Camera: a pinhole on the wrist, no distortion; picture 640 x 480 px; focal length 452.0 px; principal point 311.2 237.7 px. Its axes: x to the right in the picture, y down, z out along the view. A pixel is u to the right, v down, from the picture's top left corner.
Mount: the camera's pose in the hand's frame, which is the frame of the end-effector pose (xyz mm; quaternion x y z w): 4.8 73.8 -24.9 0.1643 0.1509 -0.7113 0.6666
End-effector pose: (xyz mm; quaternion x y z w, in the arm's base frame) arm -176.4 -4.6 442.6 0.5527 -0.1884 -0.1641 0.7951
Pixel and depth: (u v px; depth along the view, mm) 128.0 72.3 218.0
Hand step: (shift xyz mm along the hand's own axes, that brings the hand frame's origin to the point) -76.8 63.9 209.5
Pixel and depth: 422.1 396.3 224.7
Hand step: 73.0 -78.4 153.8
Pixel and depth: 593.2 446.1 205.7
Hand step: 85.4 -137.0 104.9
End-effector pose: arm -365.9 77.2 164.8 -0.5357 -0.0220 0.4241 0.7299
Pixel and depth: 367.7 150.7 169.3
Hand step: -34.4 -16.5 118.2
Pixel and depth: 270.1 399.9 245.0
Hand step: 85.8 -18.2 205.8
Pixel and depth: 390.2 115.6 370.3
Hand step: -110.8 -138.4 280.0
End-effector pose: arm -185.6 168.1 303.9 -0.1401 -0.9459 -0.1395 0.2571
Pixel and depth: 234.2 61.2 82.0
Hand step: -29.0 52.9 54.9
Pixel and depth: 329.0 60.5 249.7
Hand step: -101.6 -36.9 195.2
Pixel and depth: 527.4 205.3 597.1
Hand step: -73.7 -439.0 388.4
